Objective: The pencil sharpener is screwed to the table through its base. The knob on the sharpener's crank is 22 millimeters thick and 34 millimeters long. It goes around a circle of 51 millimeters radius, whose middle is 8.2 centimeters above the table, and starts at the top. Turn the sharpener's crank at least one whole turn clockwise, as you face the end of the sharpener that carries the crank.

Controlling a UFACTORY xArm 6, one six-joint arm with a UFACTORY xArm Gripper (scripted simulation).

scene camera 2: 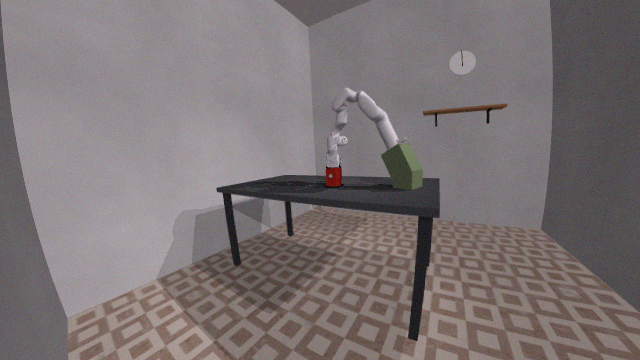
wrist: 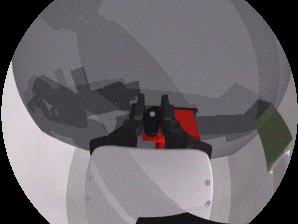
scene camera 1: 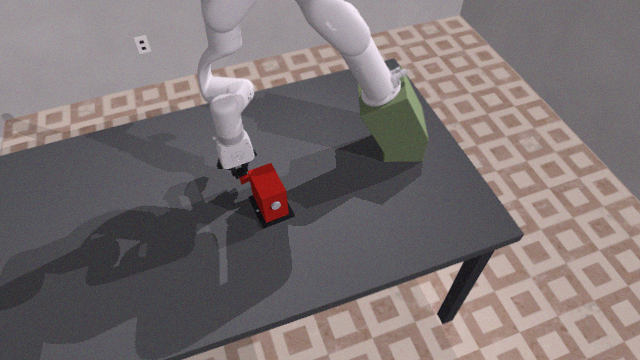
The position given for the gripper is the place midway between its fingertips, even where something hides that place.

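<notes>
The gripper is visible at (scene camera 1: 240, 174) and, in the wrist view, at (wrist: 152, 102).
</notes>
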